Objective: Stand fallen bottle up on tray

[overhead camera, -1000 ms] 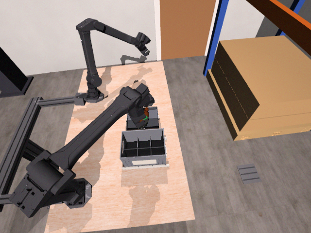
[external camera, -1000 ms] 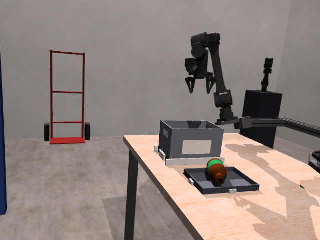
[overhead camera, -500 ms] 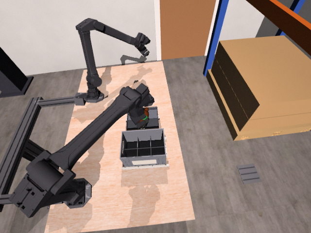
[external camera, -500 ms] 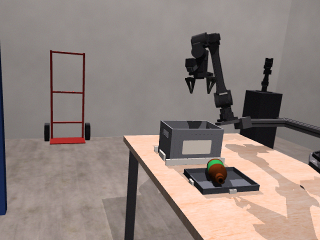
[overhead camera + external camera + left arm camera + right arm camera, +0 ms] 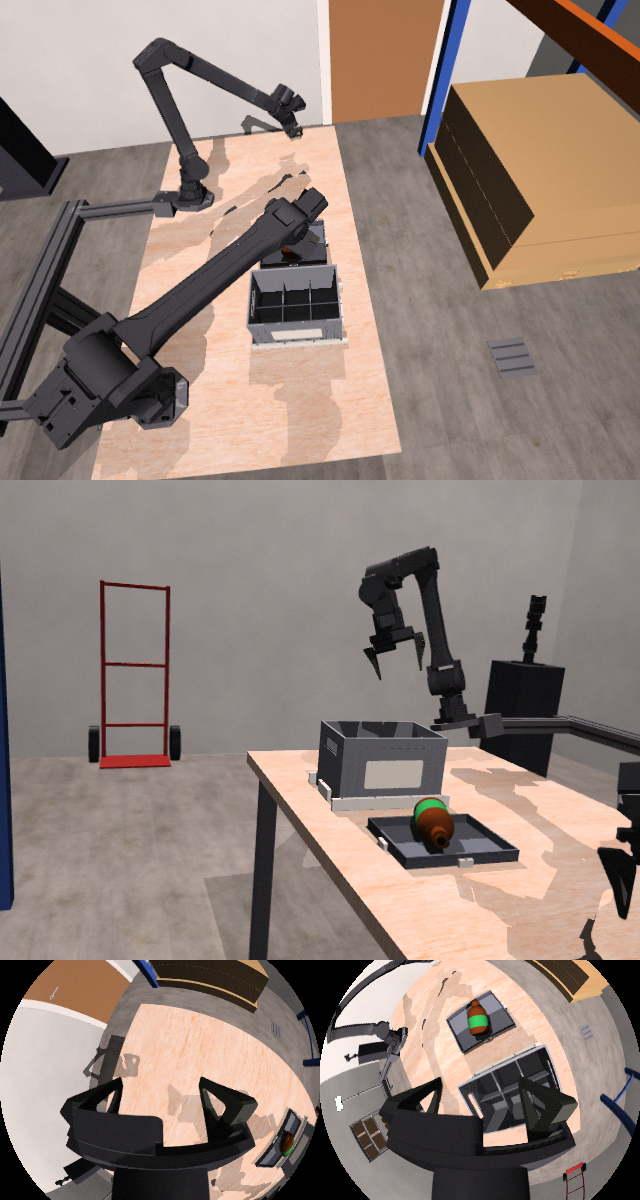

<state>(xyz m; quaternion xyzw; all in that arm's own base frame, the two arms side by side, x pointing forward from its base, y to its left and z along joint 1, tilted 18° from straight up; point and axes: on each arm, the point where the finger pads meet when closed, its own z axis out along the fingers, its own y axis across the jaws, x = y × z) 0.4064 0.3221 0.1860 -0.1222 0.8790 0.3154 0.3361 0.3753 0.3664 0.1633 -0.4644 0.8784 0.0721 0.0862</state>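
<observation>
Now: the brown bottle 4 cm behind my left hand, 53 cm to the right of it and 12 cm below it. From my left hand the other things lie so: tray (5 cm behind, 53 cm to the right, 15 cm below); grey divided crate (5 cm behind, 83 cm to the right, 8 cm below).
</observation>
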